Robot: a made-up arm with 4 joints.
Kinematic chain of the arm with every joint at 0, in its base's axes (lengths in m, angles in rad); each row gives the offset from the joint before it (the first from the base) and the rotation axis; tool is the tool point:
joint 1: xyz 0 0 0.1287 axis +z
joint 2: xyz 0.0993 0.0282 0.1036 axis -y
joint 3: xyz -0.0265 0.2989 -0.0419 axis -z
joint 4: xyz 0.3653 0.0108 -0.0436 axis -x
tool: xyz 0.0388 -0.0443 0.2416
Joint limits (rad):
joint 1: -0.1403..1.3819
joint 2: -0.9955..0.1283
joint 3: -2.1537..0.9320
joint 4: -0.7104..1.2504
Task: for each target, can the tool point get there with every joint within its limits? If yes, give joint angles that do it. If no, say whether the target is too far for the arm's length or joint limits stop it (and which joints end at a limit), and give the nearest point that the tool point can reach.
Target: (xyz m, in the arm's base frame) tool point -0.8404 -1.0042 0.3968
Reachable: no: too far | nearest point -0.5934 -0.2285 0.2899 | short by 0.821 m
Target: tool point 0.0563 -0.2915 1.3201
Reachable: no: too far | nearest point 0.2554 -0.0570 0.4094 | short by 0.961 m
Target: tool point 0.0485 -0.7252 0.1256
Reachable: no: joint limits stop it (at a limit: joint 1, joint 2, joint 3, joint 4) | nearest point 0.1783 -0.1311 0.2113 | short by 0.614 m
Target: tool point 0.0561 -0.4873 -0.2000
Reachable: no: joint limits stop it (at a limit: joint 1, joint 2, joint 4) | nearest point 0.2386 -0.1028 0.1254 | short by 0.536 m
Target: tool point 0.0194 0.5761 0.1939
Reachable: yes | joints 1.0491 -0.4502 0.3773 0.5488
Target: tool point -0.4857 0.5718 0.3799
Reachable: yes | joints 0.9164 -0.4856 -1.4402 0.3145
